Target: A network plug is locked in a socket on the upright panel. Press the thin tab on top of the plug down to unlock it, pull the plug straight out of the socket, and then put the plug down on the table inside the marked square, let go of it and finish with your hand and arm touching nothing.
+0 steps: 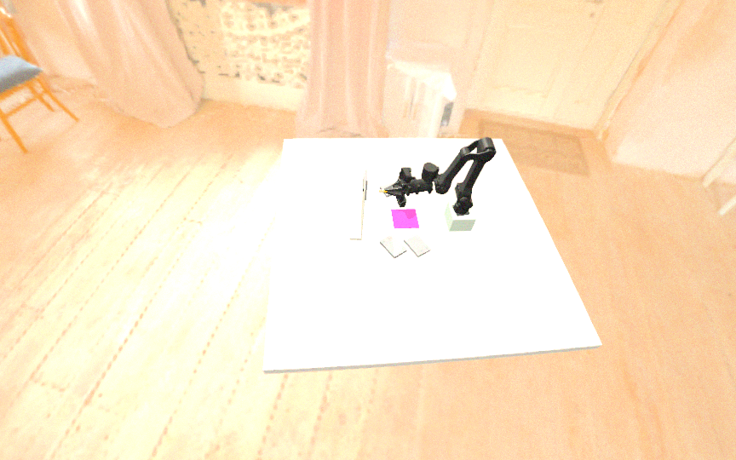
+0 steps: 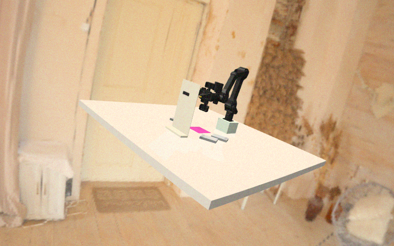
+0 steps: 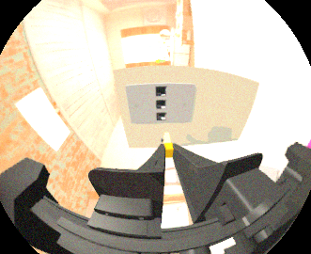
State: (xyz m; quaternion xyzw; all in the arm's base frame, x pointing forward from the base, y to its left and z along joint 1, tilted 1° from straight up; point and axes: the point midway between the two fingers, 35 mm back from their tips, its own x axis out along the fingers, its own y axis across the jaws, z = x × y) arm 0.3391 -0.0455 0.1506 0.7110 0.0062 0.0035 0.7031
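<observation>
Right now the magenta marked square is 14 cm behind my gripper tip, 3 cm to the right of it and 24 cm below it. From my gripper tip the other things lie so: upright panel 8 cm ahead, 4 cm to the right, 9 cm below; plug 1 cm ahead.
</observation>
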